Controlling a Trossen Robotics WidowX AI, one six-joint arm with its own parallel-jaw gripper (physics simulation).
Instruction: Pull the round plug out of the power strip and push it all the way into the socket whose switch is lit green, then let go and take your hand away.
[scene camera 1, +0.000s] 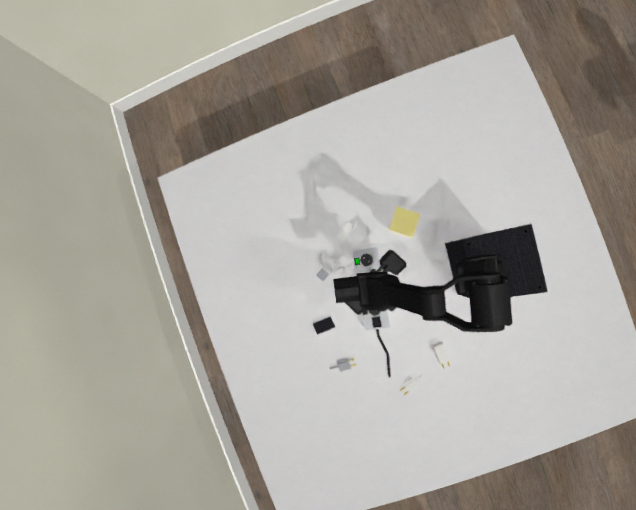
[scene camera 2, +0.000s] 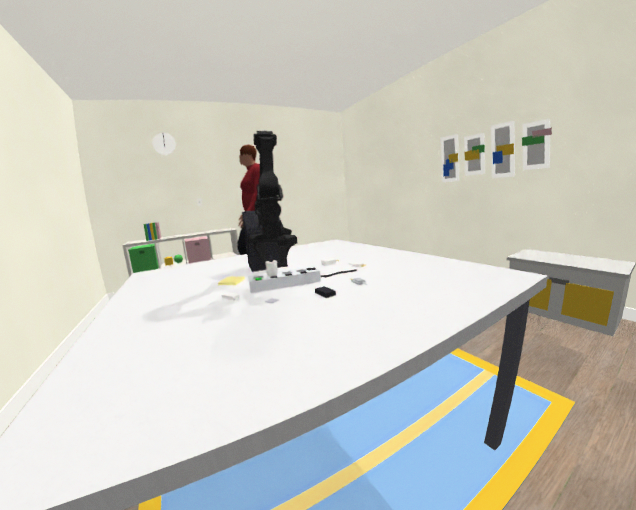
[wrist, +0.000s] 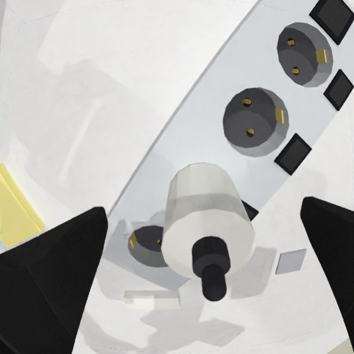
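Seen in the pictures: gripper, between the fingertips: (scene camera 2: 273, 264); arm's base, origin of its link: (scene camera 1: 490, 269).
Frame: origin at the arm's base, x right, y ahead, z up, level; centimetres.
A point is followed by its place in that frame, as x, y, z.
The white round plug (scene camera 2: 271, 268) {3.0, 31.3, -13.5} (wrist: 207, 225) stands upright in the power strip (scene camera 1: 374, 250) {10.0, 26.5, -16.4} (scene camera 2: 286, 283) {-1.2, 33.2, -19.0} (wrist: 167, 167), its black cord end towards the wrist camera. The arm hides it in scene camera 1. The green-lit switch (scene camera 1: 357, 261) {7.7, 32.1, -16.1} (scene camera 2: 258, 278) {7.7, 31.9, -16.1} is at one end of the strip, beside an empty round socket (scene camera 1: 366, 259) {7.8, 29.3, -18.1} (wrist: 146, 247), next to the plug's socket. In the wrist view the plug hides that switch and partly covers the empty socket. My gripper (wrist: 207, 213) is open above the strip, with the plug seen between its fingers and a gap on each side.
A yellow pad (scene camera 1: 404, 221) {17.3, 15.6, -19.4} (scene camera 2: 231, 280) {17.2, 16.8, -19.4} (wrist: 17, 210) and a grey square (scene camera 1: 322, 274) {5.5, 43.7, -20.0} (scene camera 2: 271, 300) {5.6, 43.8, -20.0} (wrist: 291, 261) lie near the strip's green end. A black block (scene camera 1: 323, 325) {-10.3, 46.0, -18.9} (scene camera 2: 325, 291) {-10.0, 47.7, -18.9}, a grey plug (scene camera 1: 344, 364) {-23.5, 41.6, -18.9} (scene camera 2: 358, 281) {-23.0, 43.4, -19.2} and a white plug (scene camera 1: 439, 351) {-23.8, 12.2, -18.1} lie around its other end.
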